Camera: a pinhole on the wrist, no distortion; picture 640 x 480 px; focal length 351.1 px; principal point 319.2 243.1 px. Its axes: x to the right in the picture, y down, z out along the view. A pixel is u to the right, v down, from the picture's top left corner.
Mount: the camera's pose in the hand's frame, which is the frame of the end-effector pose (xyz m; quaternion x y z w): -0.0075 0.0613 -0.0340 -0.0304 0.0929 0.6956 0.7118
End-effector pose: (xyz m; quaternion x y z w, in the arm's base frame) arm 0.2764 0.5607 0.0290 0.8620 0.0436 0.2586 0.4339
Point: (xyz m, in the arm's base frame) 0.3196 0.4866 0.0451
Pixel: 226 171
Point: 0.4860 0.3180 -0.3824
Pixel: 52 311
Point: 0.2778 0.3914 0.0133
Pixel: 322 380
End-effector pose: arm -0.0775 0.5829 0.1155 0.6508 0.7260 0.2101 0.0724
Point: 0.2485 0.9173 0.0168
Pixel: 474 21
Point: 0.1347 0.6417 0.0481
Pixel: 449 237
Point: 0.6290 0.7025 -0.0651
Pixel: 582 283
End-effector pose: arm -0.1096 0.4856 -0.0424 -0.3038 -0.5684 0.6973 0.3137
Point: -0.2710 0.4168 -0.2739
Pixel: 605 157
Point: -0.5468 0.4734 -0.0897
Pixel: 289 33
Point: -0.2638 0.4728 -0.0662
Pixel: 215 65
